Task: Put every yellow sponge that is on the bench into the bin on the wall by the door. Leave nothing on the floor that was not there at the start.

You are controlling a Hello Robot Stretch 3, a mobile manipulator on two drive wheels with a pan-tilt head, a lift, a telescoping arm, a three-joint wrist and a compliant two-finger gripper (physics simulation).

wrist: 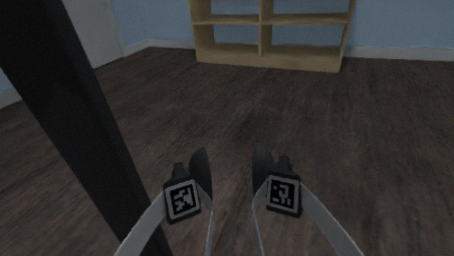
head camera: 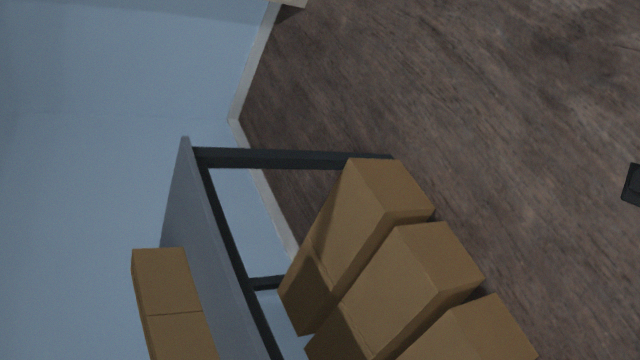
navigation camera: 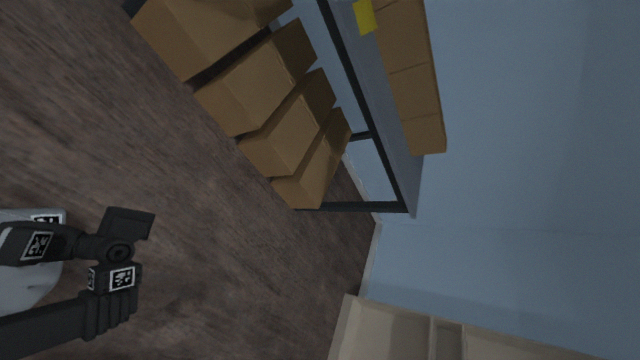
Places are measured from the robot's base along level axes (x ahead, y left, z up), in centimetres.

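Where they show: gripper, fingertip midpoint: [wrist: 231,164].
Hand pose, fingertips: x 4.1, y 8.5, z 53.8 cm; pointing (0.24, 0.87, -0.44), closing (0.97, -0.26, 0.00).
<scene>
After its pixels a point has its place.
My gripper [wrist: 231,164] @(y 8.5, x 4.1, z 53.8 cm) is open in the wrist view, its two fingertips apart above the floor with nothing between them. A yellow block [navigation camera: 365,17] @(y -72.8, x 67.9, z 94.6 cm), which looks like a sponge, lies on the bench [navigation camera: 387,115] @(y -102.0, x 42.6, z 91.4 cm) [head camera: 187,215] @(y -136.1, x 18.5, z 91.4 cm) beside the row of boxes, at the top of the navigation view. The bench has a grey top and dark legs and stands against the blue wall. My gripper's fingertips do not show in the navigation view; the black wrist is at its lower left. The bin does not show in these views.
Large cardboard boxes [head camera: 395,185] [navigation camera: 250,85] stand under the bench. Smaller boxes [head camera: 165,280] [navigation camera: 415,95] line its top. A wooden shelf unit [wrist: 270,61] @(y 157.6, x 81.6, z 5.3 cm) stands across the floor. A white door [wrist: 92,30] @(y 236.7, x -57.4, z 31.5 cm) is at upper left, behind a dark slanting post [wrist: 75,115] close to the wrist camera.
</scene>
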